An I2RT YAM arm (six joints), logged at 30 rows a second.
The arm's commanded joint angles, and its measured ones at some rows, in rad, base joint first. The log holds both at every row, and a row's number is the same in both.
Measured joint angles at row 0:
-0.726, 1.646, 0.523, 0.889, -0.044, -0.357
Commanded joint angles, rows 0 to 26:
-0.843, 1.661, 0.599, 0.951, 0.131, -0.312
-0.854, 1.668, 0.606, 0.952, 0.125, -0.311
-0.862, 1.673, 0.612, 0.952, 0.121, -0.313
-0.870, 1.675, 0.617, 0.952, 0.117, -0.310
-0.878, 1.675, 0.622, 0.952, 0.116, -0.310
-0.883, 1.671, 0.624, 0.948, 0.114, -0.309
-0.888, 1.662, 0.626, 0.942, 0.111, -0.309
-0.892, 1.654, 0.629, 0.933, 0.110, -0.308
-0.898, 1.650, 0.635, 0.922, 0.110, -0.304
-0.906, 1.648, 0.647, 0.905, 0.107, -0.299
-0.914, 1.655, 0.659, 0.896, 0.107, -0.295
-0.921, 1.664, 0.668, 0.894, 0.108, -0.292
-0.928, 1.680, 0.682, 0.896, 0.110, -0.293
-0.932, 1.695, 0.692, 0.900, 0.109, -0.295
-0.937, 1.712, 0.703, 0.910, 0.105, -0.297
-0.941, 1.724, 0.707, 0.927, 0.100, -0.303
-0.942, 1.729, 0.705, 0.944, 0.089, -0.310
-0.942, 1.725, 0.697, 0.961, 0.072, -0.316
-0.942, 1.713, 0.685, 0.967, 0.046, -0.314
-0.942, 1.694, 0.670, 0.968, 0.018, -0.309
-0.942, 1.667, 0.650, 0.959, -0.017, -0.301
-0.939, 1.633, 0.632, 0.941, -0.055, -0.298
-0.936, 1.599, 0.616, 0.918, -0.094, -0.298
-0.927, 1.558, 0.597, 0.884, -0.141, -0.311
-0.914, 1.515, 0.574, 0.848, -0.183, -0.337
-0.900, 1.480, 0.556, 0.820, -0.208, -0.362
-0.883, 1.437, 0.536, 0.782, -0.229, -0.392
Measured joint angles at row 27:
-0.917, 1.538, 0.569, 0.848, -0.094, -0.332
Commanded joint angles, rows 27 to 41:
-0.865, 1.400, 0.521, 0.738, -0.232, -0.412
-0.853, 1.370, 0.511, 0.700, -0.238, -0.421
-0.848, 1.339, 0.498, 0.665, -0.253, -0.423
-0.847, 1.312, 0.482, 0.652, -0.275, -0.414
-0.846, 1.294, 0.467, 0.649, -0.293, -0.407
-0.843, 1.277, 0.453, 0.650, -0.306, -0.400
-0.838, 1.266, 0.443, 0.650, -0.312, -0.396
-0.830, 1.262, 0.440, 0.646, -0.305, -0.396
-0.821, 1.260, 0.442, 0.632, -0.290, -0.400
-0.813, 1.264, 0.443, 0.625, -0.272, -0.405
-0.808, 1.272, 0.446, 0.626, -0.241, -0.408
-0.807, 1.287, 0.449, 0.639, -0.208, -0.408
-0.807, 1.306, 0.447, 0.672, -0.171, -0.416
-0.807, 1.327, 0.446, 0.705, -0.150, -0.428
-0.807, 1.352, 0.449, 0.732, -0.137, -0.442
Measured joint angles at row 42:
-0.812, 1.309, 0.455, 0.677, -0.202, -0.415
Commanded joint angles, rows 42 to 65:
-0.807, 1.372, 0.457, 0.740, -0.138, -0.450
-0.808, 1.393, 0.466, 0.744, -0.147, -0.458
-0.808, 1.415, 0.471, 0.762, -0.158, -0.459
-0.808, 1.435, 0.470, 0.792, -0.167, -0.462
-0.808, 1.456, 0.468, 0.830, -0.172, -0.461
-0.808, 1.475, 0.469, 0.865, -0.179, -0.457
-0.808, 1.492, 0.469, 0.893, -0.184, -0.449
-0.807, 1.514, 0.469, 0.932, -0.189, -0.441
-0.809, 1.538, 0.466, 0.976, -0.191, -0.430
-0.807, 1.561, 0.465, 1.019, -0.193, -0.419
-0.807, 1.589, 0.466, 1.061, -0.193, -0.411
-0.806, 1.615, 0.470, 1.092, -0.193, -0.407
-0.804, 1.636, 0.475, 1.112, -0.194, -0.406
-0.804, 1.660, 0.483, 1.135, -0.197, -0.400
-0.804, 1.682, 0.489, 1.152, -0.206, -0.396
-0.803, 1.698, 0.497, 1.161, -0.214, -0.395
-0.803, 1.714, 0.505, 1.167, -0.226, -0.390
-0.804, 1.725, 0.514, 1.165, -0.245, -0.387
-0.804, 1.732, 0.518, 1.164, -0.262, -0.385
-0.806, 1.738, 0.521, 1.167, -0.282, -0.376
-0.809, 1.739, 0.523, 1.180, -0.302, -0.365
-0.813, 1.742, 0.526, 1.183, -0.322, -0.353
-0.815, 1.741, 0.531, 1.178, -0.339, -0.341
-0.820, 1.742, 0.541, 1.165, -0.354, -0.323
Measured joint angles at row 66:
-0.810, 1.738, 0.510, 1.116, -0.274, -0.372
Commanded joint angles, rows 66 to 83:
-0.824, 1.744, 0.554, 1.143, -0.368, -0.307
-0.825, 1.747, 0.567, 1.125, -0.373, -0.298
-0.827, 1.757, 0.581, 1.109, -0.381, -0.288
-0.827, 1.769, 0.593, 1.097, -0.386, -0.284
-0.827, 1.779, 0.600, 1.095, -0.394, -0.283
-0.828, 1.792, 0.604, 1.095, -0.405, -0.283
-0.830, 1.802, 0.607, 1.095, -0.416, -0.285
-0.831, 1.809, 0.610, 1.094, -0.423, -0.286
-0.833, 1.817, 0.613, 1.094, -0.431, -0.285
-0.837, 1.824, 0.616, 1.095, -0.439, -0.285
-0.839, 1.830, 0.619, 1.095, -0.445, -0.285
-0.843, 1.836, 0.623, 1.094, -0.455, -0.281
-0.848, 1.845, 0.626, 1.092, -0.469, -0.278
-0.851, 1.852, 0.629, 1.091, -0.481, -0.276
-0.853, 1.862, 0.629, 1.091, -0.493, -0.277
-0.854, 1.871, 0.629, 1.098, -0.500, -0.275
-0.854, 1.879, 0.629, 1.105, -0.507, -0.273
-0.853, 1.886, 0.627, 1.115, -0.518, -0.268
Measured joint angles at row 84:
-0.848, 1.863, 0.607, 1.102, -0.461, -0.286
